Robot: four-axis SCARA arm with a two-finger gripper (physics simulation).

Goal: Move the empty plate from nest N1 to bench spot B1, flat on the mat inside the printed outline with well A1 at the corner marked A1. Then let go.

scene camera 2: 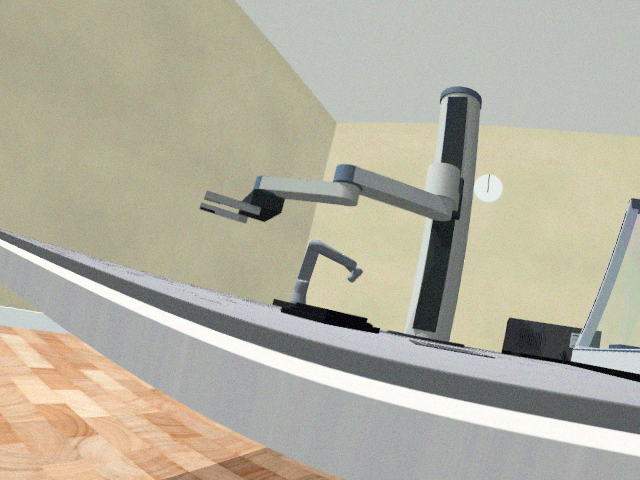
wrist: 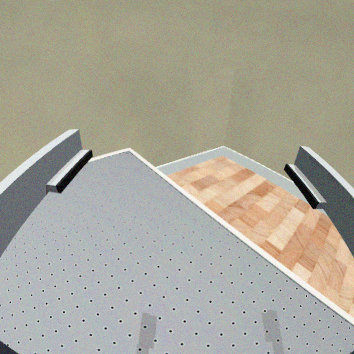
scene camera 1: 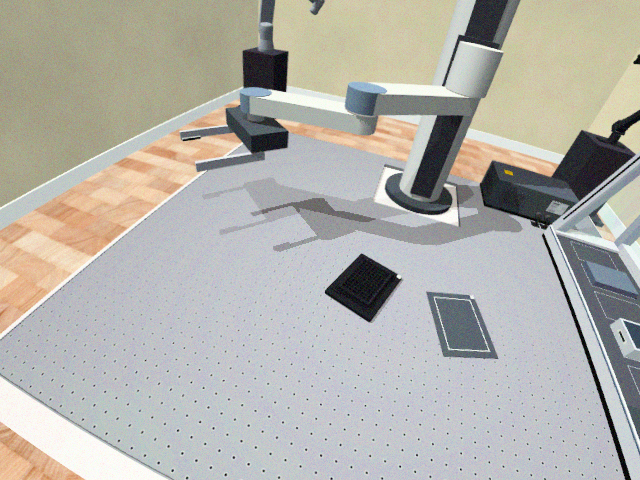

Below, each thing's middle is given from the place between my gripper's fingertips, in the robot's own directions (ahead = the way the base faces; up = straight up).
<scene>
I see my gripper 46 cm to the right of the plate (scene camera 1: 363, 285), 21 cm above it and 1 cm short of it. Round my hand: outlined mat (scene camera 1: 461, 330) (69 cm to the left, 23 cm below, 3 cm ahead).
</scene>
